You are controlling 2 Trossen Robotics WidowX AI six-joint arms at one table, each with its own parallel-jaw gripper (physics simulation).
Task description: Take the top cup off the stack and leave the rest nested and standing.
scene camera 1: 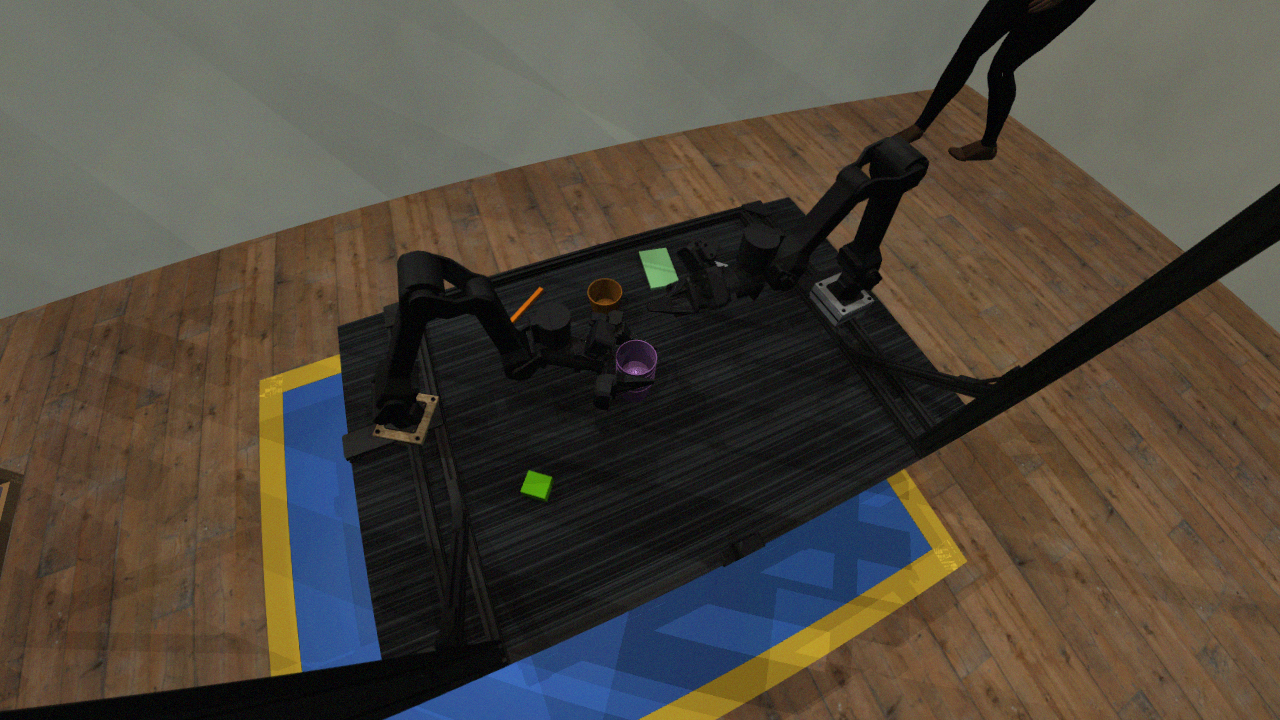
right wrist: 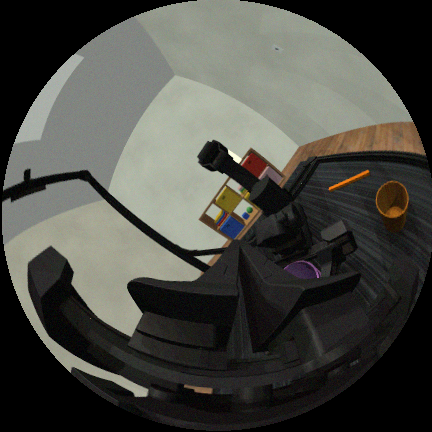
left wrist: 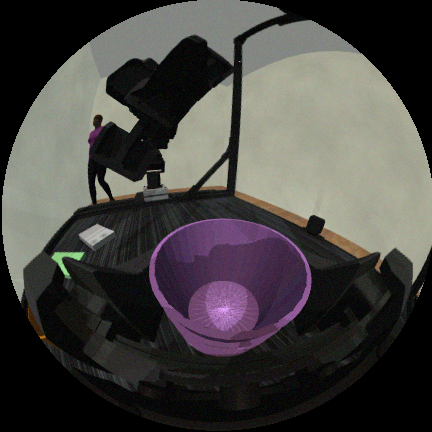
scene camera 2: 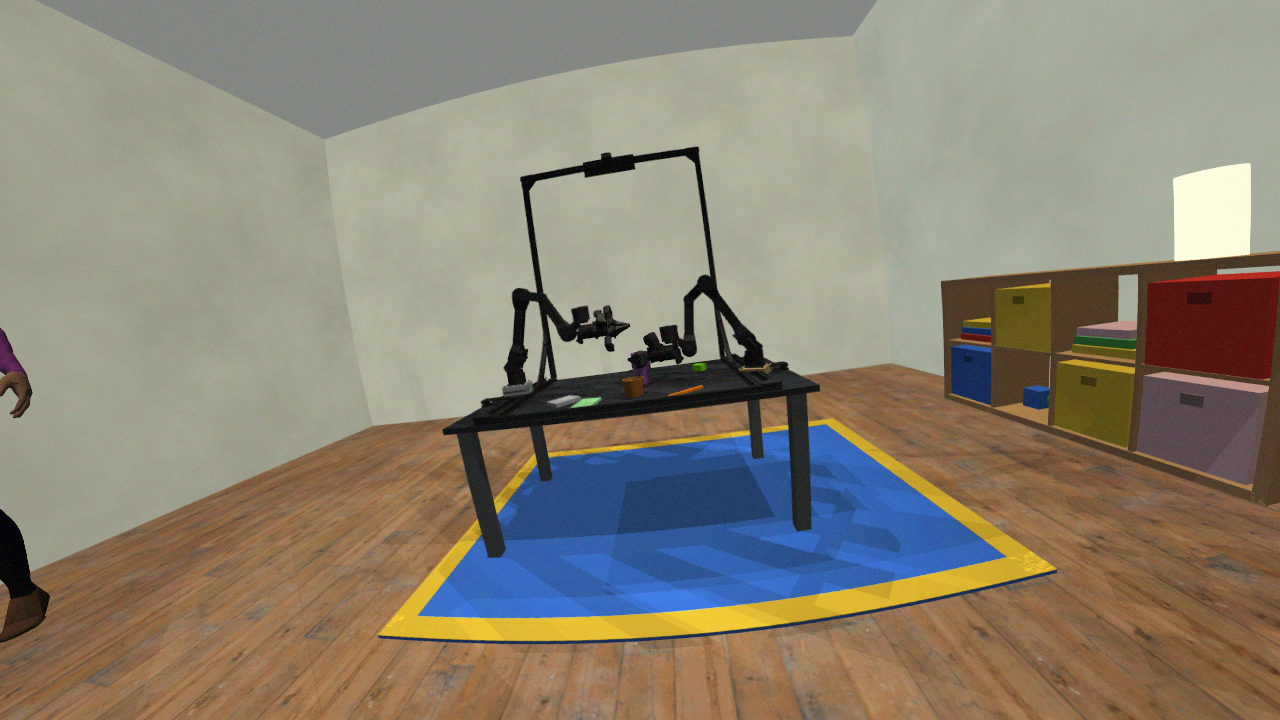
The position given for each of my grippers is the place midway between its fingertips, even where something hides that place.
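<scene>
My right gripper (scene camera 1: 647, 308): shut, holding nothing. Orange cup (right wrist: 391, 199): on the table.
</scene>
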